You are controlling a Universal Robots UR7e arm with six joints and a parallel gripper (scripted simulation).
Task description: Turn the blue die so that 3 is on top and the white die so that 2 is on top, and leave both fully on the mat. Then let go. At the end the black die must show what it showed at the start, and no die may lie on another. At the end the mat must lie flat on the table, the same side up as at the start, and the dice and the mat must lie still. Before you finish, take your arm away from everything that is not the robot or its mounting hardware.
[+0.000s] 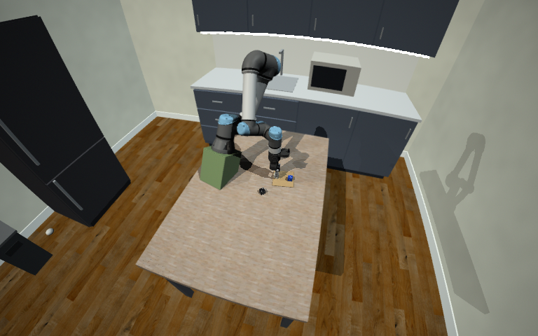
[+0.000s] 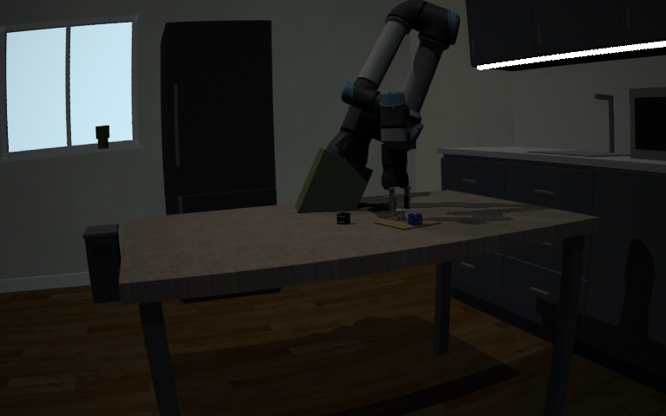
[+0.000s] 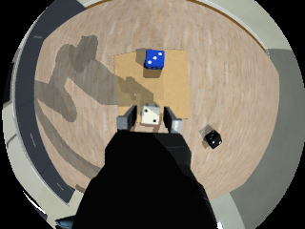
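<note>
My hand is 1 cm past the white die and 3 cm above it. Also, from my hand: black die: 4 cm behind, 16 cm to the right, 4 cm below; blue die: 9 cm ahead, 1 cm to the left, 3 cm below; tan mat: 4 cm ahead, 1 cm to the left, 5 cm below.
</note>
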